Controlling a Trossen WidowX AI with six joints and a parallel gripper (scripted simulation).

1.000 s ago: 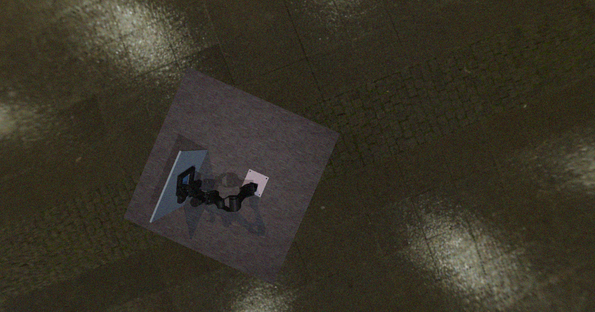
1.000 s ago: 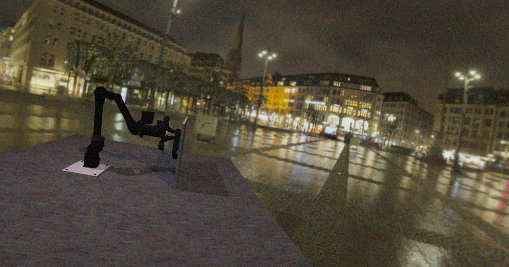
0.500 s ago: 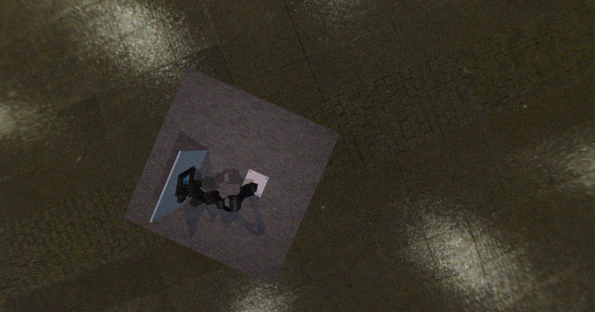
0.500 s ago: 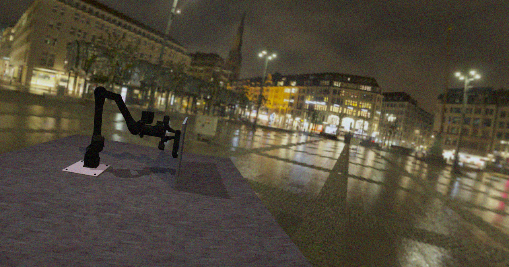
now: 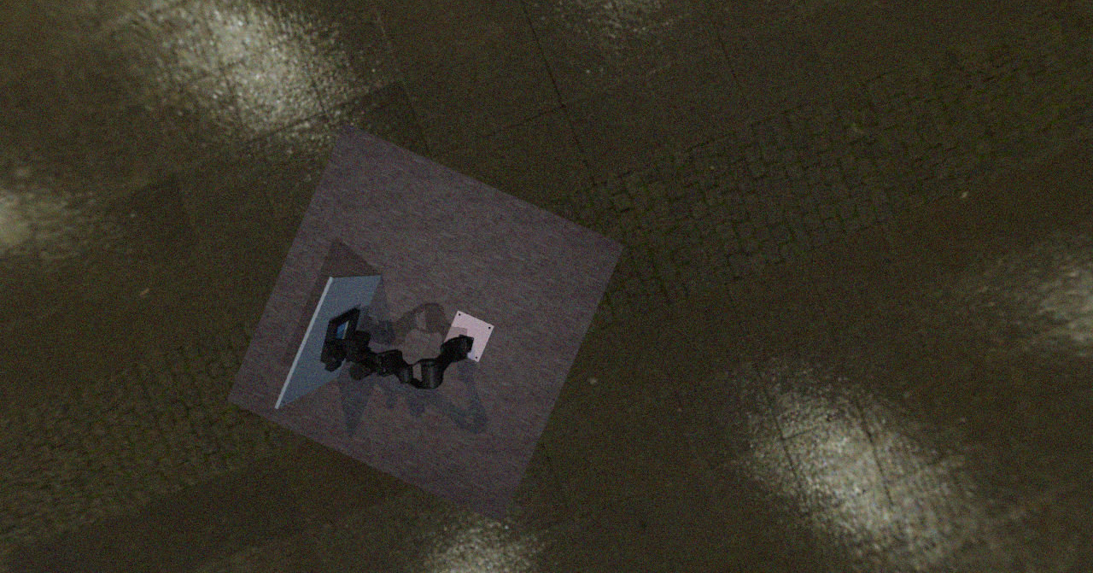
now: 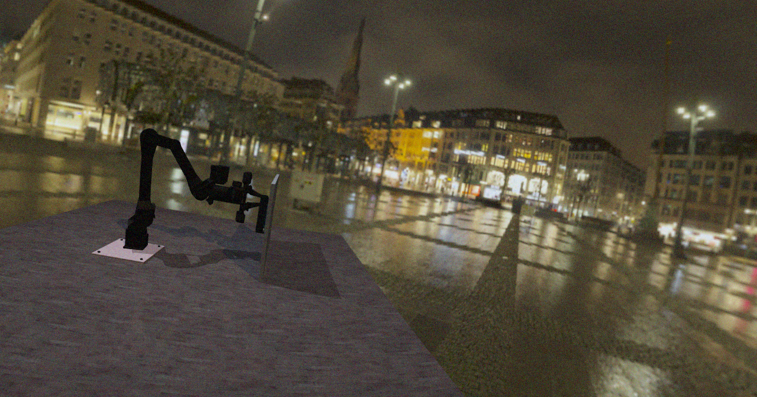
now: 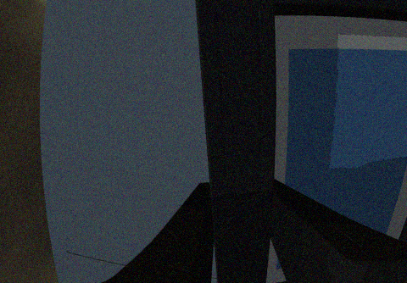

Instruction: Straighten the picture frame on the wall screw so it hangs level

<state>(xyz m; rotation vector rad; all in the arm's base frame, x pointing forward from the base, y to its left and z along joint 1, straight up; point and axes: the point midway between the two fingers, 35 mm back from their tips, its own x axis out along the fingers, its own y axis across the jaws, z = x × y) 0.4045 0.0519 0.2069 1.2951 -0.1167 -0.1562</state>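
My gripper tip is 1 cm to the left of the picture frame and 5 cm above it. Round my gripper tip: wall panel: 1 cm ahead, 1 cm to the right, 6 cm below.
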